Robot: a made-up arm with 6 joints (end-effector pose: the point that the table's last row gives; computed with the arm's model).
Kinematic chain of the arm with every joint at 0, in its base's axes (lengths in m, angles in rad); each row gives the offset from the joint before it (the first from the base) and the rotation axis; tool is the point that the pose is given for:
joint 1: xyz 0 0 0.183 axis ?
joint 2: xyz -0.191 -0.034 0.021 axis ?
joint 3: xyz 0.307 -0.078 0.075 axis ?
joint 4: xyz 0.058 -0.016 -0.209 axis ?
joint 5: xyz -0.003 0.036 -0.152 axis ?
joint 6: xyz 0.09 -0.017 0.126 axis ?
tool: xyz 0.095 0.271 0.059
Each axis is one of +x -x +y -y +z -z.
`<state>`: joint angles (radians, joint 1 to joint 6).
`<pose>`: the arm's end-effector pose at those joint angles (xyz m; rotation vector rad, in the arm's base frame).
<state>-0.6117 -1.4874 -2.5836 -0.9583 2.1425 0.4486</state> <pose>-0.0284 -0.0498 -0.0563 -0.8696 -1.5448 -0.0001</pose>
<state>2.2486 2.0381 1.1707 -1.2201 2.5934 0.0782</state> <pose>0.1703 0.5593 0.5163 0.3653 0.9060 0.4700</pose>
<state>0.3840 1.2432 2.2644 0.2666 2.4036 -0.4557</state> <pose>-0.2330 0.4861 0.1452 0.0131 1.0251 1.1512</pose>
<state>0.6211 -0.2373 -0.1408 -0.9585 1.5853 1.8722</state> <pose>0.0883 -0.2608 -0.2382 -1.7983 0.0438 0.0301</pose>
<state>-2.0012 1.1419 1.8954 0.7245 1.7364 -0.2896</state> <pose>0.0482 0.4512 0.0013 -0.9320 -0.8806 1.0200</pose>
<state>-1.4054 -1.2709 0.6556 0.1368 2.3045 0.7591</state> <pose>-0.0141 -0.6325 -0.0051 1.1330 -0.3704 -2.8813</pose>
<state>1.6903 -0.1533 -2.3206 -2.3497 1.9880 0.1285</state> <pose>-0.2506 0.0469 0.2478 0.2234 -1.0079 0.7775</pose>
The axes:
joint 1: +y
joint 2: +z
joint 3: +z
joint 4: -y
joint 5: -z
joint 6: -y

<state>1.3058 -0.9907 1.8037 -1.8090 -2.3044 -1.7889</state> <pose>0.1672 -0.3751 0.2808 -0.8660 -0.0492 -1.7029</pose>
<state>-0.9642 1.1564 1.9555 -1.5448 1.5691 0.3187</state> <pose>0.2318 0.3605 -0.1191 -1.8507 -2.0339 0.9188</pose>
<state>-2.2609 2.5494 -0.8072 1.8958 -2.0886 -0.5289</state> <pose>0.6375 0.3706 0.0583 1.2410 0.8086 0.0916</pose>
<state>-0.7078 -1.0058 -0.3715 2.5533 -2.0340 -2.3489</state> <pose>0.0486 -0.6841 0.0342 -0.3967 0.8563 -2.8006</pose>
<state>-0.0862 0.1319 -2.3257 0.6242 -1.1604 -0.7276</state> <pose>0.4151 -0.2145 -0.0228 -0.2042 0.6316 -1.1963</pose>
